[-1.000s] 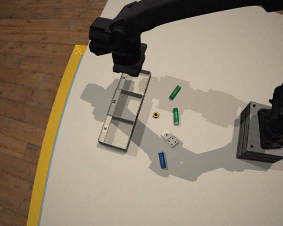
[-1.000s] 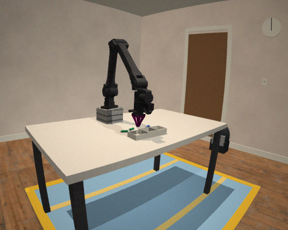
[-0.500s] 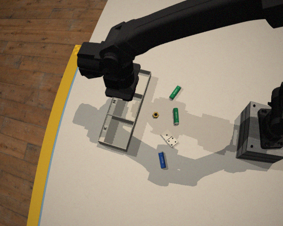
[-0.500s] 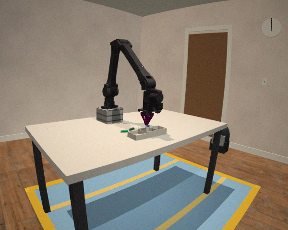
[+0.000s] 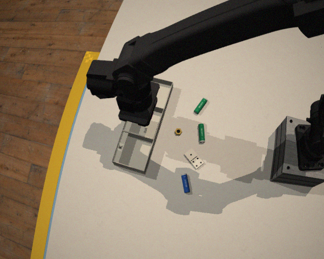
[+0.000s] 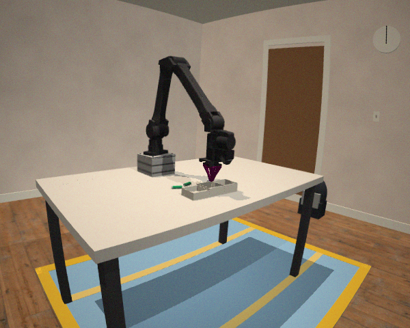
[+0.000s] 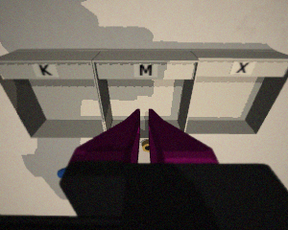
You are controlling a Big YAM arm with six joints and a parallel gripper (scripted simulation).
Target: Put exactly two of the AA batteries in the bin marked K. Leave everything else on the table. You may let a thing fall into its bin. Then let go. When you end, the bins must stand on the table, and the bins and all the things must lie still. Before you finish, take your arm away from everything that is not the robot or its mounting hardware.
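My gripper is now 40 mm above the bin. The rest, counted from my hand: brass hex nut (90 mm behind, 60 mm below, 20 mm to the left); white domino (130 mm behind, 90 mm to the left, 60 mm below); blue AA battery (150 mm to the left, 110 mm behind, 60 mm below).
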